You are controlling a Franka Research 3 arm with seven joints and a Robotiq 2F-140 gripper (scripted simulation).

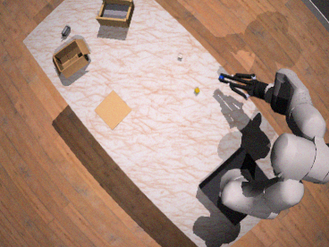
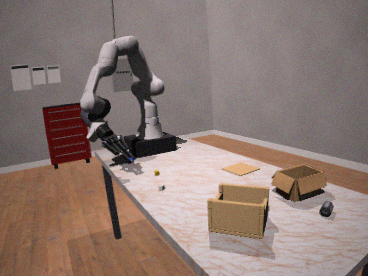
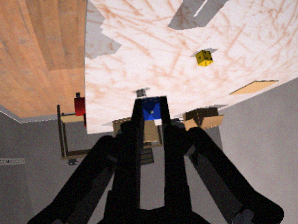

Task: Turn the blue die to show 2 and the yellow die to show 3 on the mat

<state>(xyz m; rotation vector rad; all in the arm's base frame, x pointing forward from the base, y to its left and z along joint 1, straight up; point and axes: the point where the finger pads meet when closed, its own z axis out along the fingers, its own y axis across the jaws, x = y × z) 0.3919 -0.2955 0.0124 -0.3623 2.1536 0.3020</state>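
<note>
The yellow die lies 13 cm to the left of my hand, 10 cm below it and 5 cm ahead of it. Also, from my hand: white die: 24 cm ahead, 10 cm below, 7 cm to the left; blue die: 2 cm below, 2 cm ahead, 1 cm to the left; tan mat: 50 cm to the left, 27 cm ahead, 11 cm below.
</note>
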